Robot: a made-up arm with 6 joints. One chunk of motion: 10 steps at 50 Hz.
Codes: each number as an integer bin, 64 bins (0 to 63) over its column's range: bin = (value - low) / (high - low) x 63, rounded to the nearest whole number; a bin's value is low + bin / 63 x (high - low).
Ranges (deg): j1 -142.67..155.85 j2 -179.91..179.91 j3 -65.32..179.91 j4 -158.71..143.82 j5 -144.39..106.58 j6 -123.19..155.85
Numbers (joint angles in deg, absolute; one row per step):
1: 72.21 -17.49 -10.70 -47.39 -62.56 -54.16
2: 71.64 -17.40 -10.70 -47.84 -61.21 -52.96
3: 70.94 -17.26 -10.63 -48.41 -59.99 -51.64
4: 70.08 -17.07 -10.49 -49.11 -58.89 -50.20
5: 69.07 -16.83 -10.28 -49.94 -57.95 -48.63
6: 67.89 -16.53 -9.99 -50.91 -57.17 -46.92
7: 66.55 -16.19 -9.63 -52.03 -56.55 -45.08
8: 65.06 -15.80 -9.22 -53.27 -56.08 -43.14
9: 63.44 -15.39 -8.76 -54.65 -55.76 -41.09
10: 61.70 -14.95 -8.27 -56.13 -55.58 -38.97
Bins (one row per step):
1: 45 28 14 23 21 16
2: 45 28 14 23 21 16
3: 45 28 14 23 21 16
4: 45 29 14 23 21 16
5: 45 29 14 23 22 17
6: 44 29 14 22 22 17
7: 44 29 14 22 22 18
8: 44 29 14 22 22 18
9: 43 29 15 22 22 19
10: 43 29 15 21 22 19

